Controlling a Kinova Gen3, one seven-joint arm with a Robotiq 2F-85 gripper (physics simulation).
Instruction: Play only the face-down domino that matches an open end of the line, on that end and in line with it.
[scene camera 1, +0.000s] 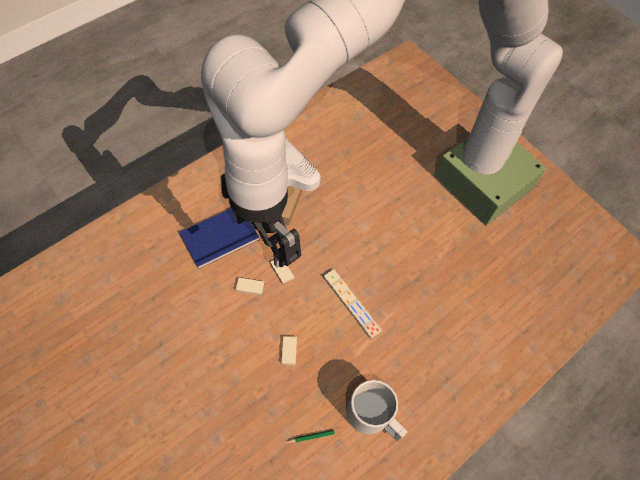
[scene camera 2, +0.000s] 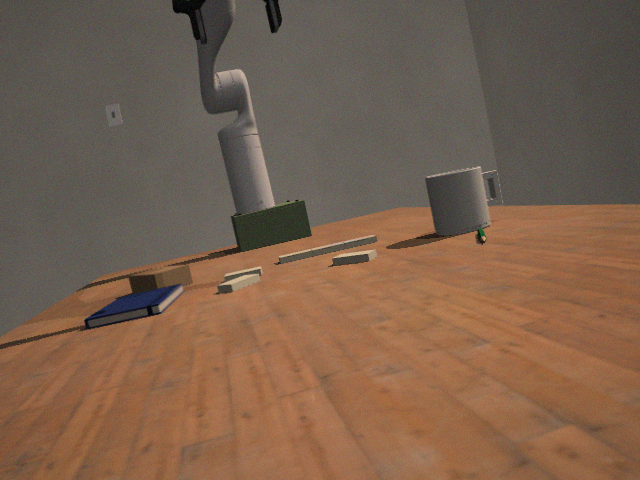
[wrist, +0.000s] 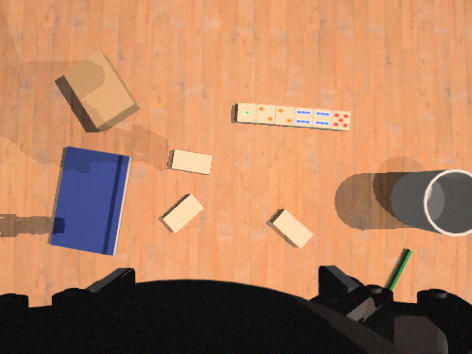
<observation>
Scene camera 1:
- my gripper: 261, 240
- grey mug: 373, 405
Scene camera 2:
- grey mug: 458, 202
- tan box: 160, 277
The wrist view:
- my gripper: 226, 288
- tan box: 95, 81
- domino: 292, 228
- domino: 183, 160
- domino: 183, 213
</observation>
